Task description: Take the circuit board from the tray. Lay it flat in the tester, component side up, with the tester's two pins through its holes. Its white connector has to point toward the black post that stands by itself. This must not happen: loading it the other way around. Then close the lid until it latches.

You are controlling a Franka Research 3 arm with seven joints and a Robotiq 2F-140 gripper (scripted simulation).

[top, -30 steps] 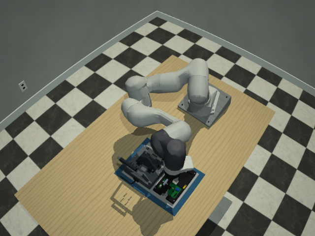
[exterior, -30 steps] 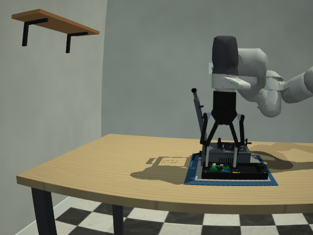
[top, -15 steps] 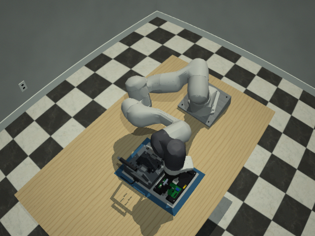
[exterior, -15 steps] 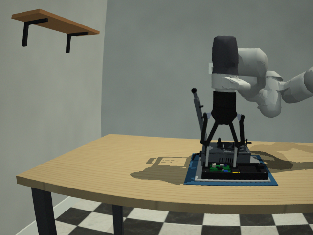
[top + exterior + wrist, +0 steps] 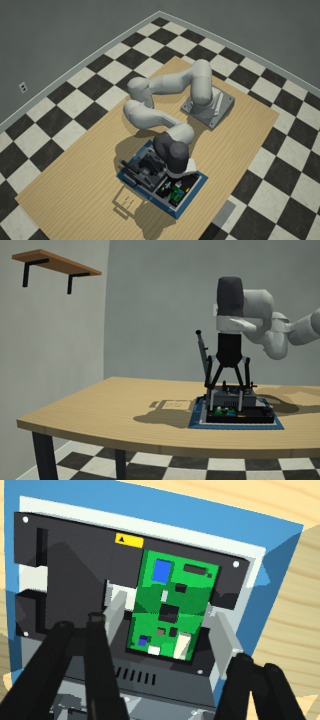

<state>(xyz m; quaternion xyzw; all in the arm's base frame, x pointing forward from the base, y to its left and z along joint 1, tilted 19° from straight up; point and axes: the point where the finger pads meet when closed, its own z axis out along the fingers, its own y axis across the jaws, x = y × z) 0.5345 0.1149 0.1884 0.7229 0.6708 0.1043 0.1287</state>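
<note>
The green circuit board is 40 mm below my hand. The rest, counted from my hand: black post: 110 mm behind, 100 mm to the right, 30 mm above; lid: 70 mm ahead, 180 mm to the right, 130 mm above.
</note>
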